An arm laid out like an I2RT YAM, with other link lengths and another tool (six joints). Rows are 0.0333 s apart.
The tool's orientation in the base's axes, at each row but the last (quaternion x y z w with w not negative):
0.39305 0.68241 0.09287 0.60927
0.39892 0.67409 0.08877 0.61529
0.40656 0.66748 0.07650 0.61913
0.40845 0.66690 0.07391 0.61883
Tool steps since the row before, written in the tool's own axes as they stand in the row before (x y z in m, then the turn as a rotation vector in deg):
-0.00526 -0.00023 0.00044 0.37 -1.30 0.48
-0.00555 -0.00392 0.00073 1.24 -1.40 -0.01
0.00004 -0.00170 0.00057 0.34 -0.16 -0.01
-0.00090 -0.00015 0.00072 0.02 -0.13 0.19
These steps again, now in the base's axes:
0.00003 -0.00373 0.00374 -0.10 -0.80 -1.18
-0.00144 -0.00647 0.00165 -0.52 -0.13 -1.79
-0.00025 -0.00132 -0.00119 -0.05 0.12 -0.35
0.00048 -0.00096 0.00044 0.11 -0.15 -0.14

